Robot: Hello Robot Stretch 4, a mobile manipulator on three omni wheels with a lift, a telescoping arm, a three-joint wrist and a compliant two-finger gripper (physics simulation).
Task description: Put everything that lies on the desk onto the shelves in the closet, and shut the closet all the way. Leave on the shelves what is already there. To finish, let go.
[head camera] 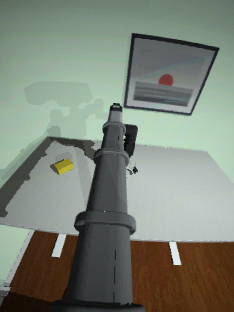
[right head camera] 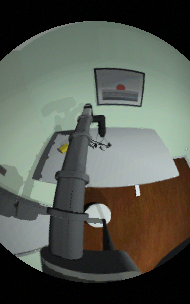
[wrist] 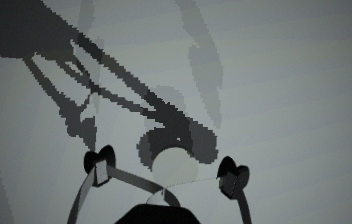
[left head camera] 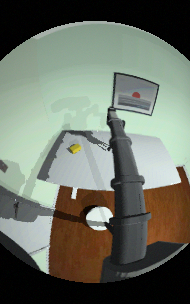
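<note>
A yellow block [head camera: 64, 166] [left head camera: 75, 148] [right head camera: 63, 148] lies on the left part of the white desk [head camera: 175, 200] [left head camera: 150, 165] [right head camera: 145, 160]. A pale round thing [wrist: 175, 165] shows on the desk in the wrist view, low between the spread fingers; the arm hides its place in the head camera view. My gripper [head camera: 132, 170] [right head camera: 102, 145] [wrist: 167, 164] is open over the desk's back middle, its fingertips apart on either side of the round thing in the wrist view. I see no contact with it. Closet shelves do not show clearly.
A framed picture [head camera: 165, 75] [left head camera: 135, 94] [right head camera: 120, 87] hangs on the wall behind the desk. A round white seat [left head camera: 99, 219] [right head camera: 97, 215] stands before the desk on the brown floor [head camera: 145, 270]. A pale panel with a dark handle is at far left in the side head views.
</note>
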